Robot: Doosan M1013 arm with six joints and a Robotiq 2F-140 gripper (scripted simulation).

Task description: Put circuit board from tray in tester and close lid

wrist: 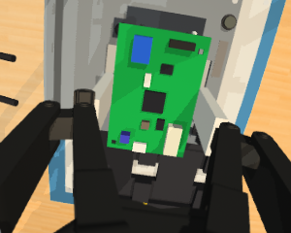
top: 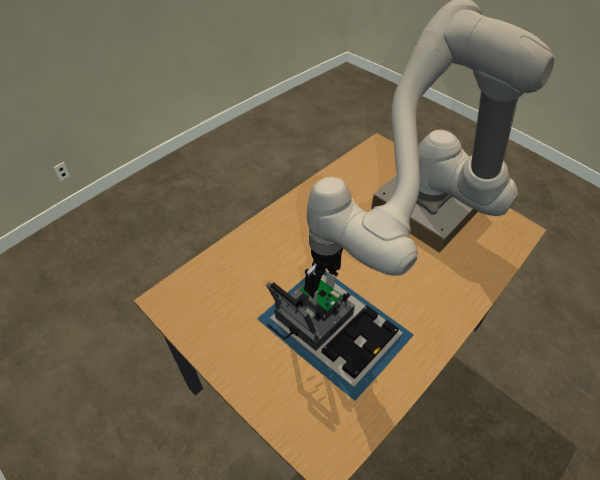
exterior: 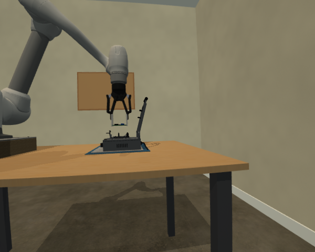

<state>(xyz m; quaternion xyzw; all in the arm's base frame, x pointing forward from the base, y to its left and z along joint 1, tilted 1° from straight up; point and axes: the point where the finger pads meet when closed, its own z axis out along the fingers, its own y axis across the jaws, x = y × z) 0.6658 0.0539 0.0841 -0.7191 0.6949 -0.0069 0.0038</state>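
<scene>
Right now the tester is 30 mm ahead of my hand, 30 mm to the left of it and 40 mm below it. Also, from my hand: green circuit board 20 mm below; then latch hook 70 mm behind, 50 mm to the left, 70 mm below; then tester lid 120 mm ahead, 10 mm to the right, 30 mm above.
</scene>
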